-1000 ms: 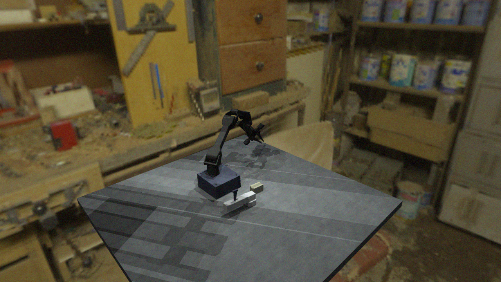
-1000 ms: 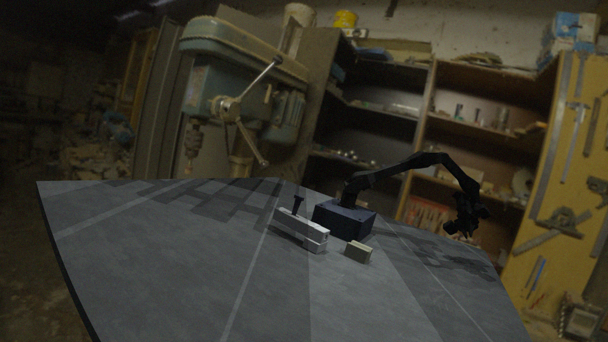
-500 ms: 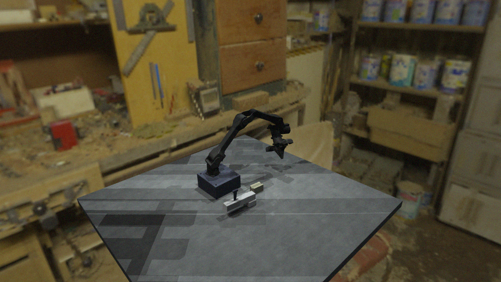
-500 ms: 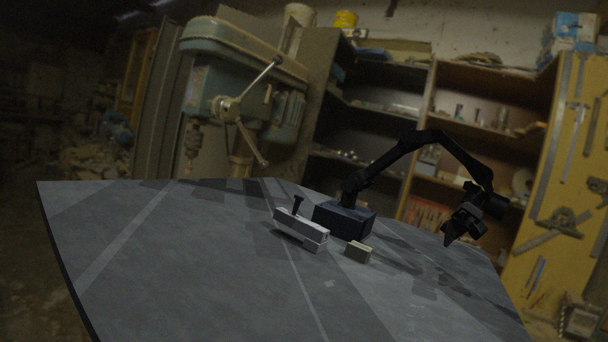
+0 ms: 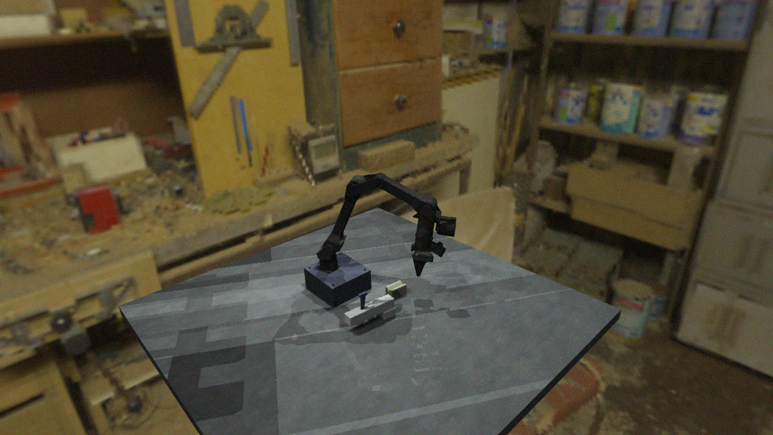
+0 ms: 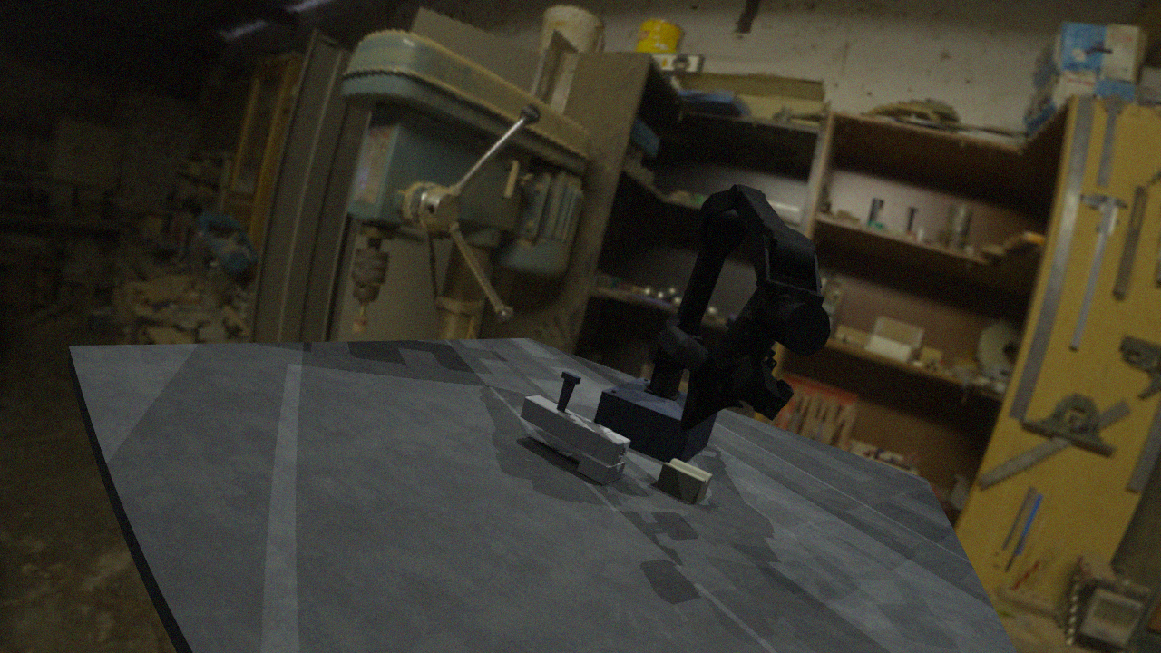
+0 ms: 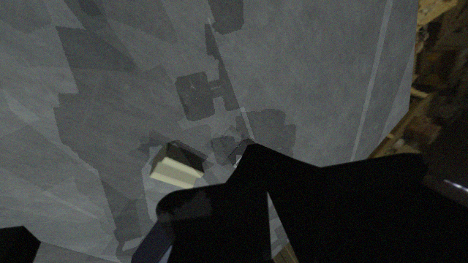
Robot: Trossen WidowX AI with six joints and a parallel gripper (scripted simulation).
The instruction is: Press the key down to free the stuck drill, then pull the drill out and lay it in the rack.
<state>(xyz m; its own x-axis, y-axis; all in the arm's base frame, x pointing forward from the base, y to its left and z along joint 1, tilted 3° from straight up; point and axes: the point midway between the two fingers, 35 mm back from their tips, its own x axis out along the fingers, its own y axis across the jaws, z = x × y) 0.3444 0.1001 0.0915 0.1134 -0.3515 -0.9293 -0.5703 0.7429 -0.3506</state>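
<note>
Now: gripper tip 190 mm to the left of the small dark key, 90 mm past it and 30 mm above it. From my gripper tip the other things lie so: drill 140 mm to the right, 80 mm below, 80 mm behind; rack 110 mm below, 110 mm behind, 20 mm to the left.
</note>
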